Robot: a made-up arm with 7 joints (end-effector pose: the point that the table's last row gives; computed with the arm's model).
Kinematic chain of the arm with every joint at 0, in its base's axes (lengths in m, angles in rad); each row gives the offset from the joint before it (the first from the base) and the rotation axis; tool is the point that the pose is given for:
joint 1: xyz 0 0 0.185 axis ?
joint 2: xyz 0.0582 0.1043 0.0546 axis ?
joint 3: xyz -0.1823 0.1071 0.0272 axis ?
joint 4: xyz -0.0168 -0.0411 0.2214 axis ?
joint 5: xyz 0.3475 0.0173 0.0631 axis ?
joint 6: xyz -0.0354 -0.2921 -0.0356 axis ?
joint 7: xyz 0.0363 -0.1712 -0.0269 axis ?
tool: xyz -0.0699 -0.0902 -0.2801
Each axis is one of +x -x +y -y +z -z.
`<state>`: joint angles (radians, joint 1 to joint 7).
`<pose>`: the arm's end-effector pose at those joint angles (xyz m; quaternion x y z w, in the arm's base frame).
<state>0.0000 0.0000 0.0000 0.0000 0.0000 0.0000 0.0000</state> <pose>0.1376 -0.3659 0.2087 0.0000 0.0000 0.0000 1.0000</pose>
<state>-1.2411 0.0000 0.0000 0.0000 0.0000 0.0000 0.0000</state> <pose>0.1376 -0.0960 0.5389 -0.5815 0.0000 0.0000 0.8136</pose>
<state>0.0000 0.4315 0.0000 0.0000 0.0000 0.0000 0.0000</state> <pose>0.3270 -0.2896 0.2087 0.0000 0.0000 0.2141 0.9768</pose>
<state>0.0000 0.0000 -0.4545 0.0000 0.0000 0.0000 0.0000</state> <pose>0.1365 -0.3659 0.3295 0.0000 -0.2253 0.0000 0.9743</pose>
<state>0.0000 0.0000 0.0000 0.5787 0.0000 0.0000 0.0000</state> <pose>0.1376 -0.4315 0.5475 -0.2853 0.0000 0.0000 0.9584</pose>
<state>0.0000 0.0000 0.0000 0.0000 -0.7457 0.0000 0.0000</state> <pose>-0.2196 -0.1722 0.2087 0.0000 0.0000 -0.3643 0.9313</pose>
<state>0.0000 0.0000 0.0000 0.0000 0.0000 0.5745 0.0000</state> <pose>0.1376 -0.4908 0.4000 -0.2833 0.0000 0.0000 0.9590</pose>
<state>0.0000 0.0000 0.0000 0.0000 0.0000 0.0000 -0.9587</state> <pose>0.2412 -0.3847 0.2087 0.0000 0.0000 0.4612 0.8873</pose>
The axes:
joint 1: +x
joint 2: +z
joint 3: +y
joint 4: -x
joint 5: +z
joint 6: -x
joint 7: -z

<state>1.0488 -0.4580 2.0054 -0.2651 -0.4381 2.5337 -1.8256</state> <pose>0.0733 0.2332 -0.2486 0.0315 -0.2712 -0.8370 0.4742</pose>
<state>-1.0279 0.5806 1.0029 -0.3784 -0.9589 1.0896 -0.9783</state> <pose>0.1453 0.1727 0.6109 -0.5120 0.7951 -0.1041 0.3080</pose>
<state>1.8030 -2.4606 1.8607 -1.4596 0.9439 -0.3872 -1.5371</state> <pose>0.5794 0.5875 0.3407 0.2134 -0.0785 -0.9484 0.2208</pose>
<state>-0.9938 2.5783 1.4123 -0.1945 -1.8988 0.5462 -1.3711</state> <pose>-0.0027 0.2815 0.5433 0.8872 -0.3503 -0.2948 0.0566</pose>
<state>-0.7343 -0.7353 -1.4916 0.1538 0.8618 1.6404 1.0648</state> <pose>-0.6315 0.7433 0.6218 0.5598 0.7773 0.0600 0.2806</pose>
